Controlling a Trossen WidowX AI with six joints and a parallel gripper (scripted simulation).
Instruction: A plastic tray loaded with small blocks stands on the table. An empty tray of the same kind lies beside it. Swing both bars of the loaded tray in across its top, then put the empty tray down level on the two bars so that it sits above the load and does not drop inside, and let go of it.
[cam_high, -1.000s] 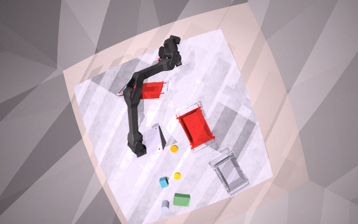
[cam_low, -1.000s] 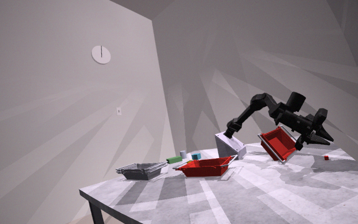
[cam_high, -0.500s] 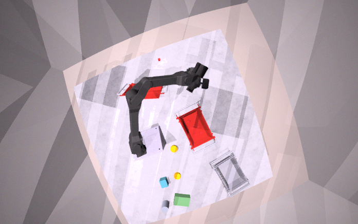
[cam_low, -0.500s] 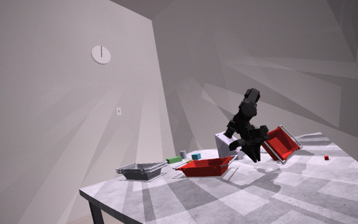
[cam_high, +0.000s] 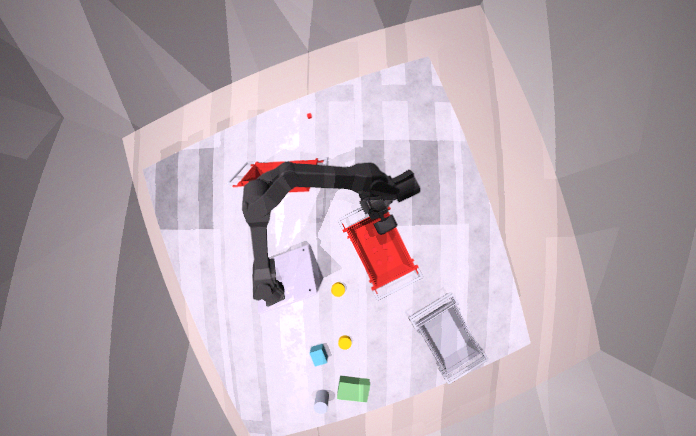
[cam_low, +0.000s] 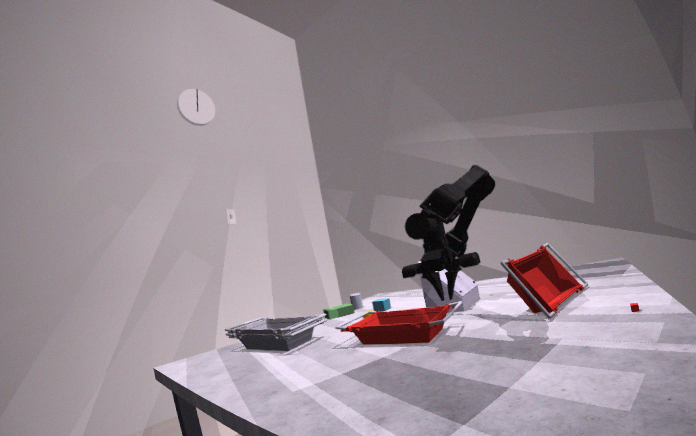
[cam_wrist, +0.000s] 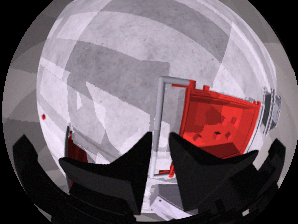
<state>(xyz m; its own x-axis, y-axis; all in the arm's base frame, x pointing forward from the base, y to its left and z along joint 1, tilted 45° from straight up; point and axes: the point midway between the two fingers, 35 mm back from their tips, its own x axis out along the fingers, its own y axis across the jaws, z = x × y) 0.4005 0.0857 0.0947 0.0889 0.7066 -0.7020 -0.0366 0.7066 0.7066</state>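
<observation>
Right now my gripper tip is 240 mm to the right of the red tray, 230 mm past it and 30 mm above it. Round my gripper tip: green block (640 mm to the right, 360 mm behind, 80 mm below); then small red cube (410 mm to the left, 90 mm below, 60 mm behind); then blue cube (440 mm to the right, 420 mm behind, 80 mm below).
</observation>
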